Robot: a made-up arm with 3 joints. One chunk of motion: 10 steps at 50 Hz.
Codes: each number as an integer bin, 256 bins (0 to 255) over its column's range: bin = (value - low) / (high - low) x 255, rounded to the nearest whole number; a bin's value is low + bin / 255 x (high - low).
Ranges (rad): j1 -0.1..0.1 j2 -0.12..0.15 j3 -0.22..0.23
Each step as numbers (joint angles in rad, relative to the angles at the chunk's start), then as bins.
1 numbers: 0.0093 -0.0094 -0.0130
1 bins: 139 104 117
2 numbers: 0.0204 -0.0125 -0.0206
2 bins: 154 102 113
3 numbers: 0.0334 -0.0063 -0.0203
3 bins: 170 107 113
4 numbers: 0.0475 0.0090 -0.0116
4 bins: 188 122 118
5 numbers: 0.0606 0.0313 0.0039
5 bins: 205 143 127
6 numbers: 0.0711 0.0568 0.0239
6 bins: 218 167 138
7 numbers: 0.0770 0.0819 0.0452
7 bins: 226 191 150
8 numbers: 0.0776 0.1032 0.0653
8 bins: 226 211 162
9 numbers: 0.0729 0.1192 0.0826
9 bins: 220 226 171
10 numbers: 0.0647 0.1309 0.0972
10 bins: 210 237 180
